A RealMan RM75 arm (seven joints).
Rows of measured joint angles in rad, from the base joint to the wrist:
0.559 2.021 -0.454 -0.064 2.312 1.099 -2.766
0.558 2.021 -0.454 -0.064 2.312 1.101 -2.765
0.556 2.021 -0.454 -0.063 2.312 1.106 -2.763
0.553 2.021 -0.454 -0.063 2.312 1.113 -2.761
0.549 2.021 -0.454 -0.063 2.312 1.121 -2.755
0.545 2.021 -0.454 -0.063 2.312 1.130 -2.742
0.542 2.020 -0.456 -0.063 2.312 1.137 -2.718
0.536 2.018 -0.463 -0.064 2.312 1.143 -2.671
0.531 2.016 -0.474 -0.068 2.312 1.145 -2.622
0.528 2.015 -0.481 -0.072 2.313 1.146 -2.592
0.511 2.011 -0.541 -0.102 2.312 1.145 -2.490
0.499 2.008 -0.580 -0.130 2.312 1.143 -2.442
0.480 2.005 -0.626 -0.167 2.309 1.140 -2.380
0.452 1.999 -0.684 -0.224 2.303 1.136 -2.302
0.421 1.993 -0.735 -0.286 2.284 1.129 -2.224
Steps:
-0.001 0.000 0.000 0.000 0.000 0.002 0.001
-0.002 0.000 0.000 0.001 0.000 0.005 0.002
-0.003 0.000 0.000 0.000 0.000 0.007 0.002
-0.004 0.000 0.000 0.000 0.000 0.008 0.006
-0.004 0.000 0.000 0.000 0.000 0.009 0.013
-0.003 -0.001 -0.002 0.000 0.000 0.007 0.024
-0.006 -0.002 -0.007 -0.001 0.000 0.006 0.047
-0.005 -0.002 -0.011 -0.004 0.000 0.002 0.049
-0.003 -0.001 -0.007 -0.004 0.001 0.001 0.030
-0.017 -0.004 -0.060 -0.030 -0.001 -0.001 0.102
-0.012 -0.003 -0.039 -0.028 0.000 -0.002 0.048
-0.019 -0.003 -0.046 -0.037 -0.003 -0.003 0.062
-0.028 -0.006 -0.058 -0.057 -0.006 -0.004 0.078
-0.031 -0.006 -0.051 -0.062 -0.019 -0.007 0.078

